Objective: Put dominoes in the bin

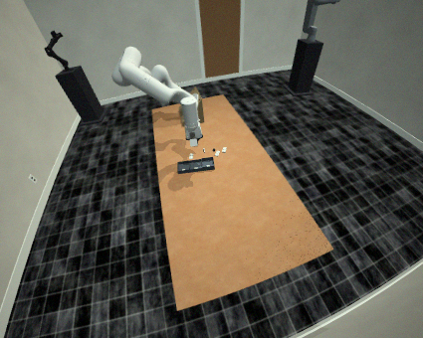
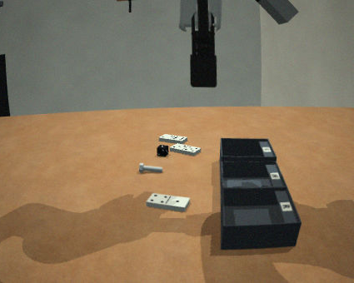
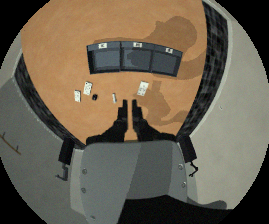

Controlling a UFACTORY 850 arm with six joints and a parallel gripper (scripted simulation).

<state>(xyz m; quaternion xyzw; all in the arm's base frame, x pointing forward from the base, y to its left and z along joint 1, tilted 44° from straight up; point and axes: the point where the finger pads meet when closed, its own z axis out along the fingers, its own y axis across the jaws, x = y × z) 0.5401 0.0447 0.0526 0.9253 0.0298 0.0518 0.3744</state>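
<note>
My gripper is now 14 cm above the bin row, 7 cm short of it and 2 cm to the left of it. The rest, counted from my hand: black die (15 cm below, 13 cm to the left, 7 cm behind); grey bolt (16 cm below, 9 cm behind, 5 cm to the left); white domino (16 cm below, 5 cm to the right, 5 cm behind).
</note>
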